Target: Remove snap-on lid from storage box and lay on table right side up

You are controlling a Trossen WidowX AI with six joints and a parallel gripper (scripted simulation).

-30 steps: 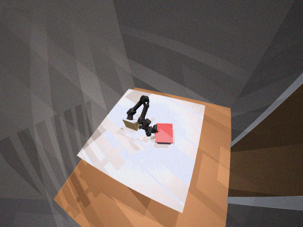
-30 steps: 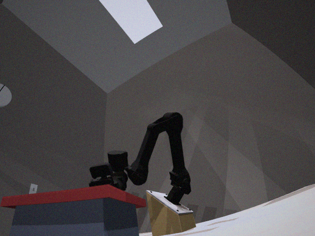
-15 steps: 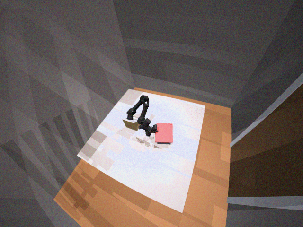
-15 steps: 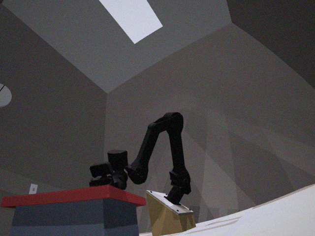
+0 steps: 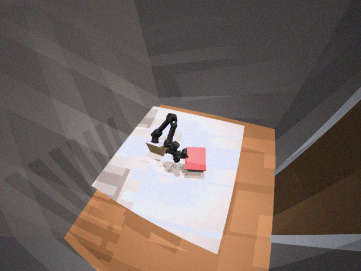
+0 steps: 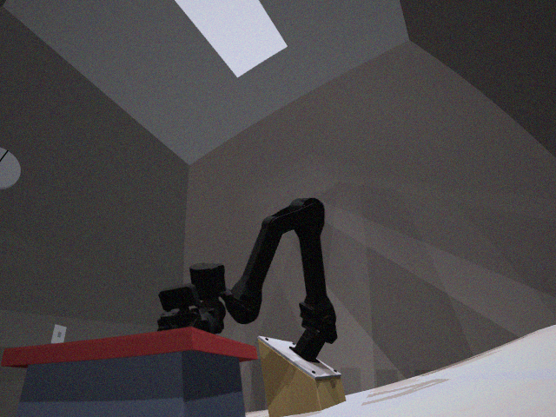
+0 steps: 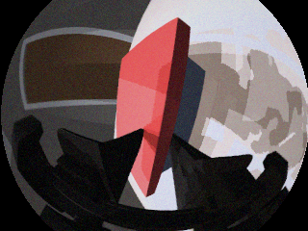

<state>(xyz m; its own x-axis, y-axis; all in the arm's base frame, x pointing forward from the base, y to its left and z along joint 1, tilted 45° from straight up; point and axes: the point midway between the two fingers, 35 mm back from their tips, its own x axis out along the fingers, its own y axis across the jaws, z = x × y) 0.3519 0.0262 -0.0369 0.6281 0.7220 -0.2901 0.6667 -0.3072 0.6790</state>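
Right now the red lid is 7 cm ahead of my gripper tip and 3 cm to the left of it. Round my gripper tip: storage box (7 cm ahead, 3 cm to the left, 5 cm below).
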